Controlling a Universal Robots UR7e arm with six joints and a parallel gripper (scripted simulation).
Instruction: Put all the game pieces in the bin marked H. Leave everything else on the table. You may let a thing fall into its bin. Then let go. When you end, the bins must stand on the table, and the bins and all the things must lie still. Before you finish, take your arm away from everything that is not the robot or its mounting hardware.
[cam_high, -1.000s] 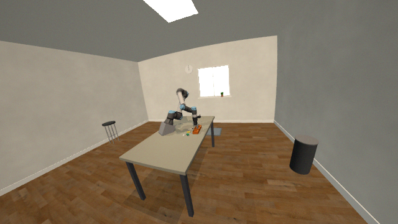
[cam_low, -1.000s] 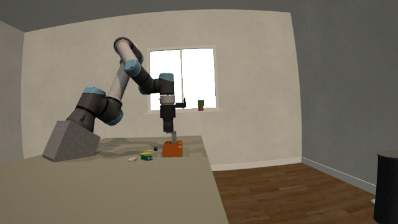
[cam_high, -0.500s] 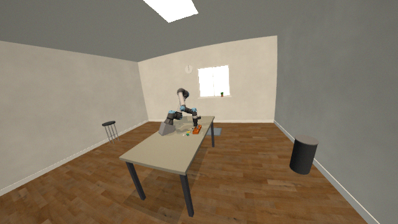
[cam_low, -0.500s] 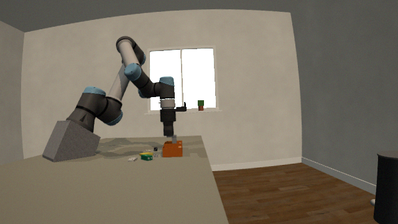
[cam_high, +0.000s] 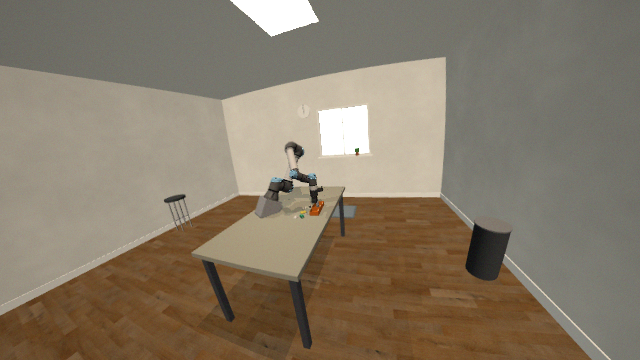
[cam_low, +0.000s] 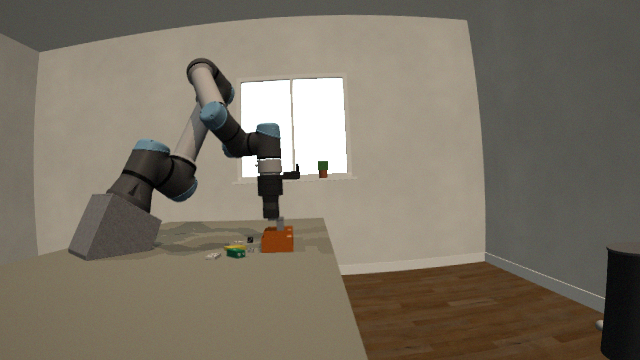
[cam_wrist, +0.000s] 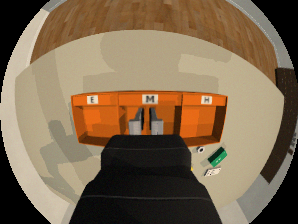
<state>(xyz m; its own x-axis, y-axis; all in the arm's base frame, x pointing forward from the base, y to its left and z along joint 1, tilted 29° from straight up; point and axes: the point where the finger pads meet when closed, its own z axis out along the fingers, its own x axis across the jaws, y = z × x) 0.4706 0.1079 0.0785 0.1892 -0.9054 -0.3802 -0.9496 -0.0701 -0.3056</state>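
Now: hand 10 mm to the left of the orange bin and 10 mm above it. From my hand the other things lie so: yellow flat piece 110 mm behind, 100 mm to the right, 30 mm below; then dark piece 110 mm behind, 30 mm to the left, 30 mm below; then grey thing 120 mm to the right, 60 mm behind, 30 mm below.
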